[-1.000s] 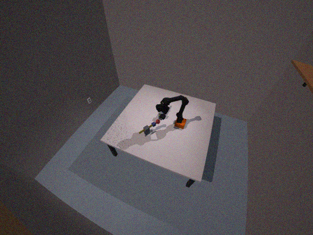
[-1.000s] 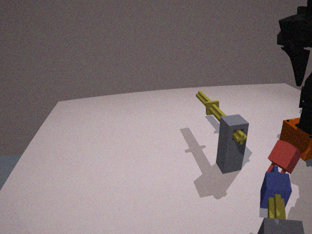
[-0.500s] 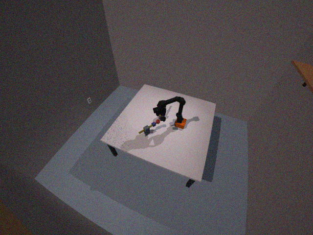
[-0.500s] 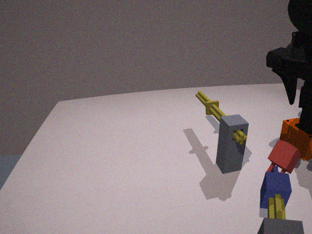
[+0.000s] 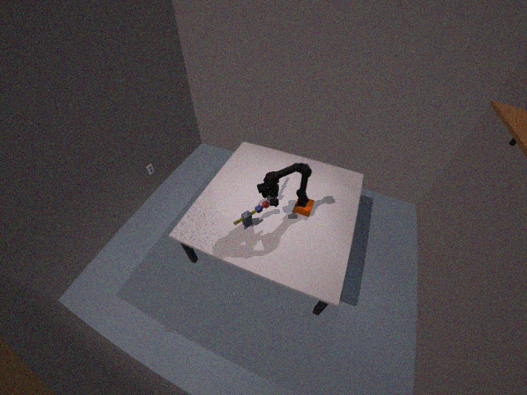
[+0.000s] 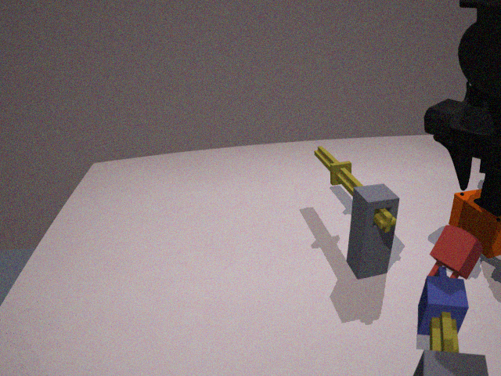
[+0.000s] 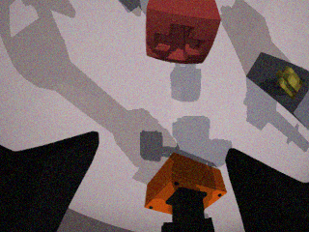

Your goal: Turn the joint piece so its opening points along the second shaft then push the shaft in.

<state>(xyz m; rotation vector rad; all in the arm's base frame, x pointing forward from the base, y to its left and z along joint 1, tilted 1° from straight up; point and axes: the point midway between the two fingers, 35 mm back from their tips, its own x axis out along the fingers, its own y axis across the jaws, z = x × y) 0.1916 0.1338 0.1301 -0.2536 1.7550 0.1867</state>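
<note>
My gripper tip is 80 mm short of the red joint piece, 40 mm above it and 20 mm to the right of it.
</note>
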